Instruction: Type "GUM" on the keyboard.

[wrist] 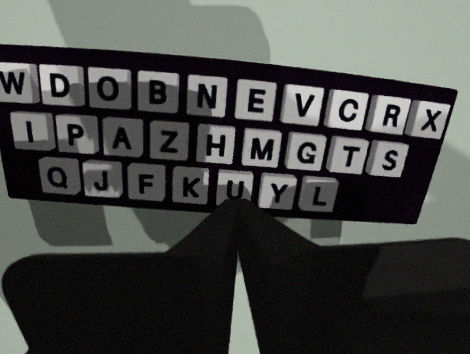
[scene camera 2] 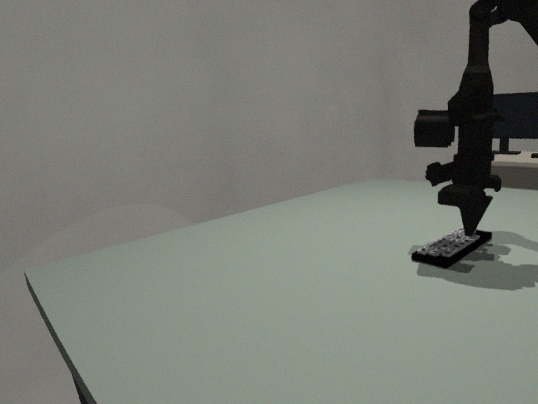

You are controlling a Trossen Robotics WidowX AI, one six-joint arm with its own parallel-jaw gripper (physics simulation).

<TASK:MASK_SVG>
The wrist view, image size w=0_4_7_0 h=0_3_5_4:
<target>my gripper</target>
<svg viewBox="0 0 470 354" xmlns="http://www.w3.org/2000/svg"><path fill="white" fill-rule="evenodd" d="M2 277L4 297L29 348L25 354L229 354L238 254L260 354L470 354L470 240L441 238L320 246L296 233L247 199L225 199L186 237L166 252L35 254L12 263L5 270Z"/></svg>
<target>black keyboard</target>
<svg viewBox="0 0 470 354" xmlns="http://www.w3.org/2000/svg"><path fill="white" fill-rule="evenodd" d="M0 153L8 196L15 199L204 213L213 212L225 199L247 199L272 217L416 224L440 154L458 91L451 88L255 62L116 50L0 44Z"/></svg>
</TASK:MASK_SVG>
